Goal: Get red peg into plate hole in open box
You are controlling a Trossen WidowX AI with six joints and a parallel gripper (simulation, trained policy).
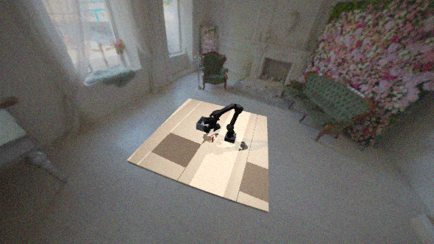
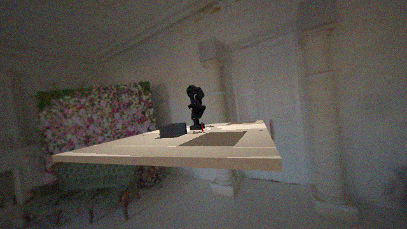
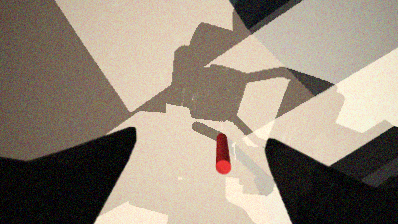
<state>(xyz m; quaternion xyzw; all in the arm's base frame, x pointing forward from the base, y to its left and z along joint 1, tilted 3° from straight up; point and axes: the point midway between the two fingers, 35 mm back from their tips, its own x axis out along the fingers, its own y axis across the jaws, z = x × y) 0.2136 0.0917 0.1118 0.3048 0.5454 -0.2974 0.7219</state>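
The red peg lies 4 cm behind my gripper tip, 2 cm to the left of it and 8 cm below it. The rest, counted from my gripper tip: dark box 10 cm ahead, 20 cm to the right, 9 cm below; pale plate 10 cm ahead, 20 cm to the right, 7 cm below.
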